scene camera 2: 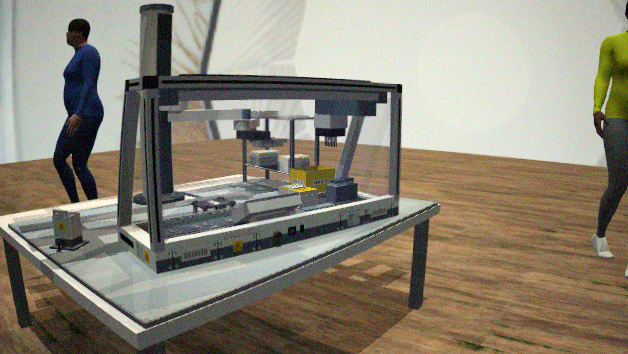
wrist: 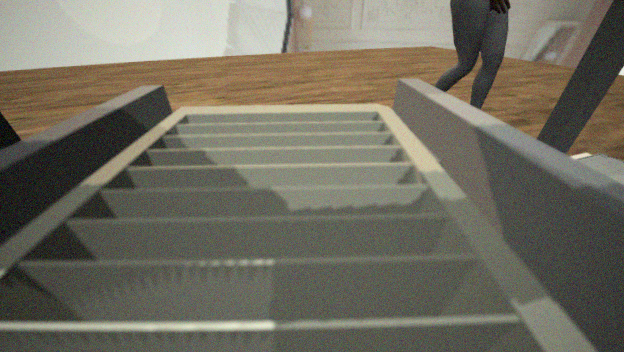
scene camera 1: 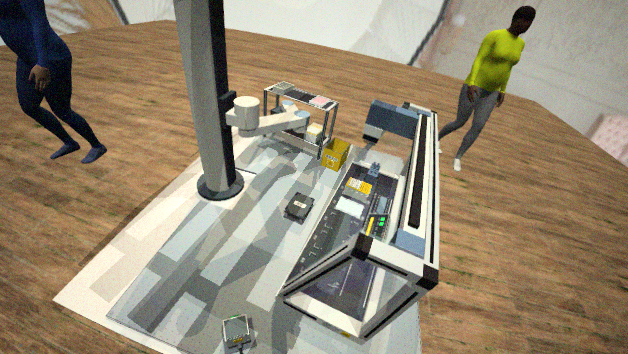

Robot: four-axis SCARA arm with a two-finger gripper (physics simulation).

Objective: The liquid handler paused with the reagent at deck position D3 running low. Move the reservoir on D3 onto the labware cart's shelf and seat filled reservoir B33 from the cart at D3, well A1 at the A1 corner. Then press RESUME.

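Places are measured from the arm's base along level axes (x right, y back, z down), in millimetres.
Pixels of known places: gripper, fingertip midpoint: (wrist: 284, 104); arm's base, origin of the base link: (scene camera 1: 221, 184).
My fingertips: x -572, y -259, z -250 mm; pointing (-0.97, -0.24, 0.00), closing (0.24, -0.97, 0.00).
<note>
For each thing: its top centre in the pictures, then the offset to it from my fingertips. "*": a spot on its surface instead.
- labware cart, middle of its top: (scene camera 2: 278, 116) (scene camera 1: 301, 95) dx +15, dy +1, dz -118 mm
- control panel, surface spot: (scene camera 1: 377, 226) * dx +678, dy -566, dz +115 mm
- beige rack, middle of its top: (scene camera 2: 264, 110) (scene camera 1: 283, 85) dx -15, dy +128, dz -144 mm
- pink plate, middle of its top: (scene camera 1: 319, 100) dx +46, dy -125, dz -127 mm
- yellow waste bin, middle of its top: (scene camera 2: 312, 168) (scene camera 1: 338, 145) dx +124, dy -299, dz +102 mm
- yellow tip rack, middle of its top: (scene camera 2: 297, 186) (scene camera 1: 359, 184) dx +421, dy -463, dz +122 mm
- white plate, middle of its top: (scene camera 1: 350, 206) dx +543, dy -440, dz +172 mm
- black device, middle of its top: (scene camera 2: 213, 200) (scene camera 1: 300, 203) dx +609, dy -197, dz +182 mm
My gripper (scene camera 2: 253, 135) (wrist: 284, 104) is shut on a pale, open reservoir (scene camera 2: 270, 143) (wrist: 270, 200) with a row of long troughs, its rim level between the two grey fingers. In scene camera 2 it is at the labware cart (scene camera 1: 301, 95) (scene camera 2: 292, 142), below the top board and above the lower-shelf labware. The held reservoir is hidden in scene camera 1. Two pale blocks, the left one (scene camera 2: 264, 158) and the right one (scene camera 2: 294, 161), stand on the lower shelf; their labels cannot be read. A control panel (scene camera 1: 377, 226) shows a yellow bar and green squares; RESUME is not readable.
A beige rack (scene camera 1: 283, 87) and a pink plate (scene camera 1: 320, 101) lie on the cart's top. A yellow waste bin (scene camera 1: 335, 154) (scene camera 2: 312, 177) stands beside the cart. The deck carries a yellow tip rack (scene camera 1: 359, 186) and a white plate (scene camera 1: 349, 206). A black device (scene camera 1: 299, 205) stands before it.
</note>
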